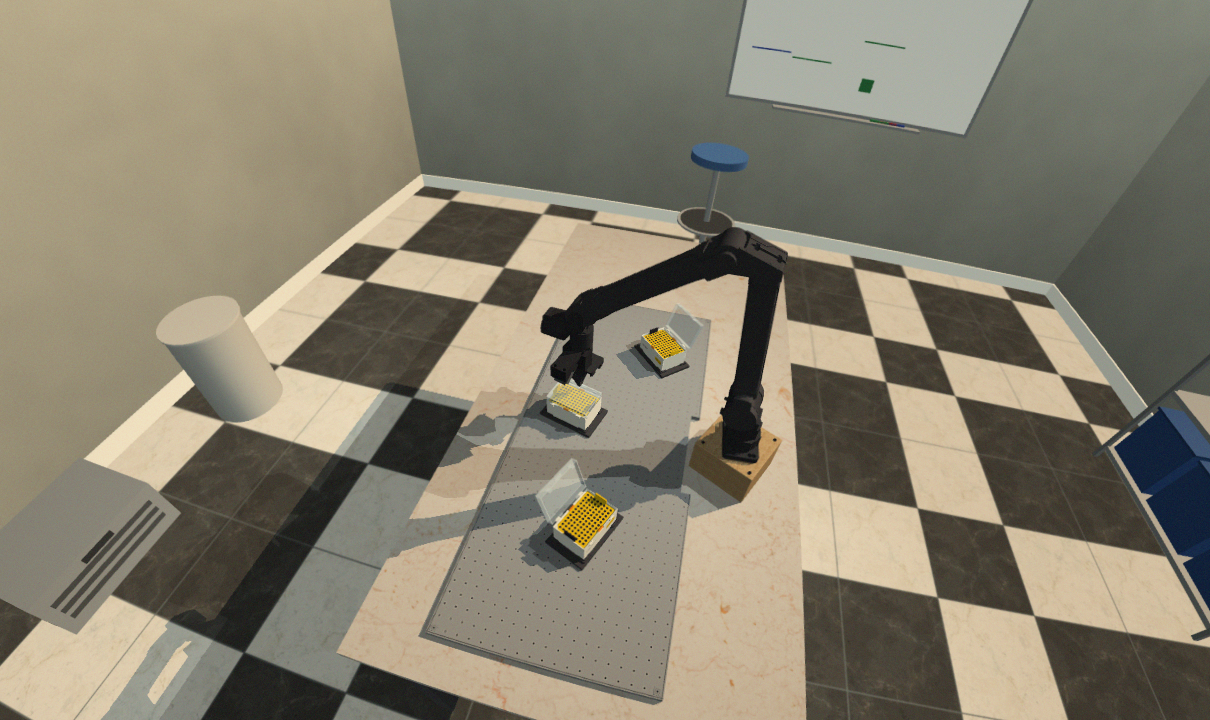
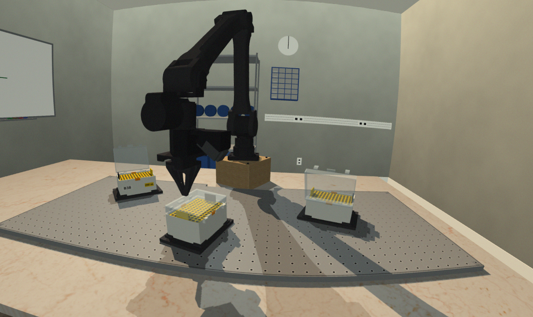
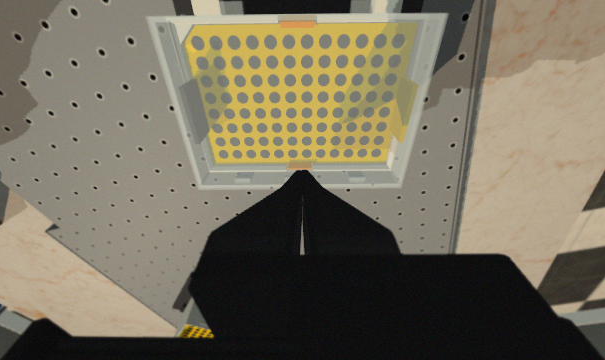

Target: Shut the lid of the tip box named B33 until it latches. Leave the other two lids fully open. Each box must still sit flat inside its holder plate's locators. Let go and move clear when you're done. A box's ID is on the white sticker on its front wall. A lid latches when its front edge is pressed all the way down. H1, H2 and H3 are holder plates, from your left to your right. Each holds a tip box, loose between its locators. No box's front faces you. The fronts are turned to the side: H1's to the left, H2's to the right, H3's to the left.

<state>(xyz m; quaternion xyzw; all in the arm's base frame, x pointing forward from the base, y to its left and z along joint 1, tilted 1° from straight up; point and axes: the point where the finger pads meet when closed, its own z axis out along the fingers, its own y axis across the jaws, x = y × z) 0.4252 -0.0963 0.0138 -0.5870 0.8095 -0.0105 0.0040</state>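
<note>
My gripper is now 3 cm to the right of the tip box lid, 3 cm above it and 1 cm short of it. Round my hand: tip box: 26 cm to the right, 21 cm behind, 2 cm below.
</note>
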